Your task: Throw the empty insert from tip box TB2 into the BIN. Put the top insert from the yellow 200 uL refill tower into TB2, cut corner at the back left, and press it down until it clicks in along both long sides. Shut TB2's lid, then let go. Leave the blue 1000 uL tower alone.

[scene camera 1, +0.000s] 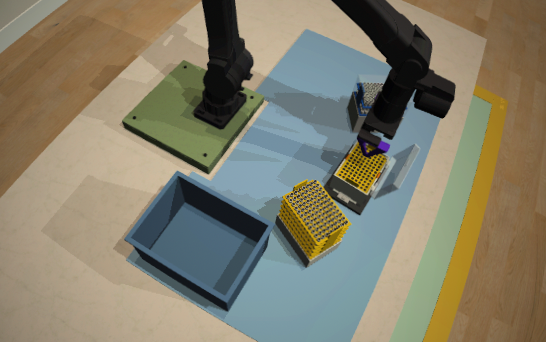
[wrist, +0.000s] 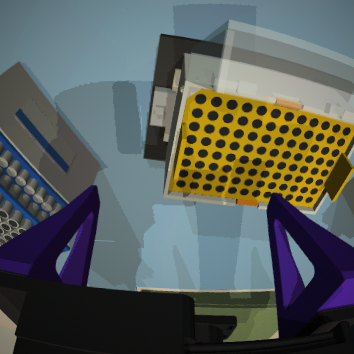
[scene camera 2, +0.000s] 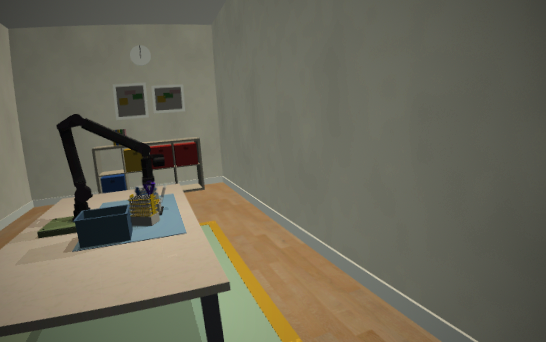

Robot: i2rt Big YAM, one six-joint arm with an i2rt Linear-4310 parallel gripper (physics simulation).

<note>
My gripper [scene camera 1: 372, 140] is open, with nothing in its grasp. Also in view: a clear lid [scene camera 1: 391, 179] and a blue bin [scene camera 1: 210, 244].
The clear lid shows as well in the wrist view [wrist: 237, 58]. My gripper shows as well in the wrist view [wrist: 184, 197]. The blue bin shows as well in scene camera 2 [scene camera 2: 101, 226].
</note>
